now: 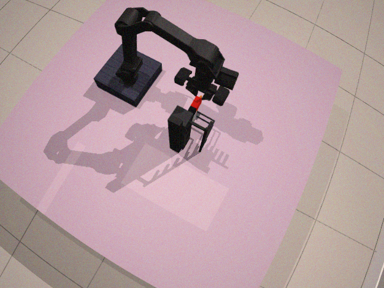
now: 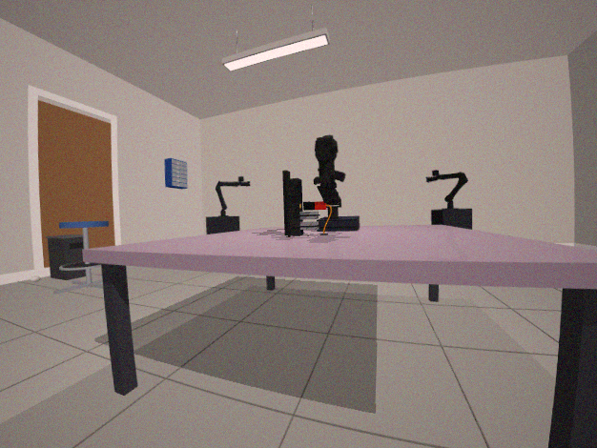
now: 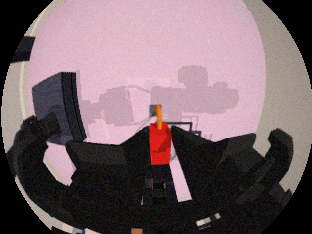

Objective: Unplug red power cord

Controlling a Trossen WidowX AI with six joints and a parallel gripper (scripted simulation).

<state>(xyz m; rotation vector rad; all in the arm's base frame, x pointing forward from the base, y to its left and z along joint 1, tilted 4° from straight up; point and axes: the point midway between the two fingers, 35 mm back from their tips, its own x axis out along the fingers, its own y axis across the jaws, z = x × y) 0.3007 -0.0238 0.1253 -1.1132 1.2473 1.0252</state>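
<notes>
My gripper tip is now 40 mm to the left of the red plug.
</notes>
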